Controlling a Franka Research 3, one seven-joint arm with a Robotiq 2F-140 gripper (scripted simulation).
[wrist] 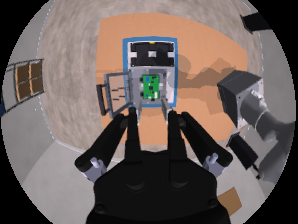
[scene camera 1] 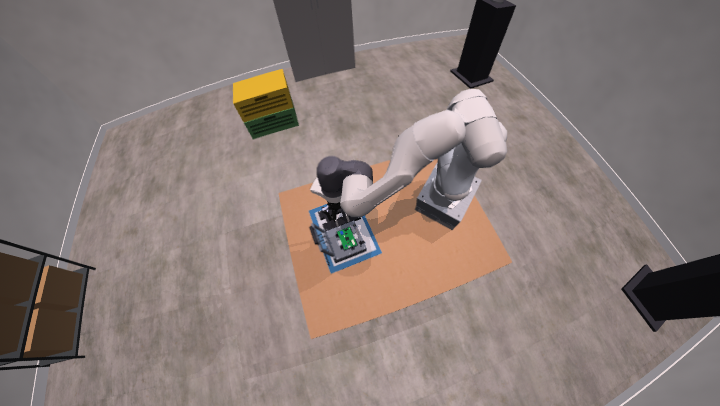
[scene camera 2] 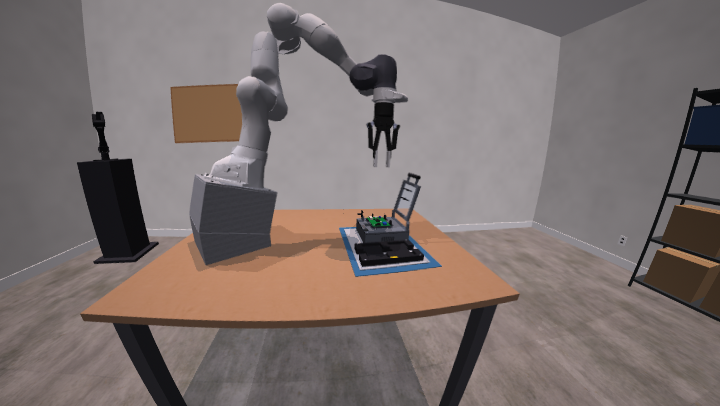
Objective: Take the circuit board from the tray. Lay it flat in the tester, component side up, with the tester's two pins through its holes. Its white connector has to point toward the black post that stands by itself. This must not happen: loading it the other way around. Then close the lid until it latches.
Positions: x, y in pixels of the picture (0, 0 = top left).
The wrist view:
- gripper: 151, 104
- tester lid: 119, 84
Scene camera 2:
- gripper: 381, 167
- tester lid: 402, 205
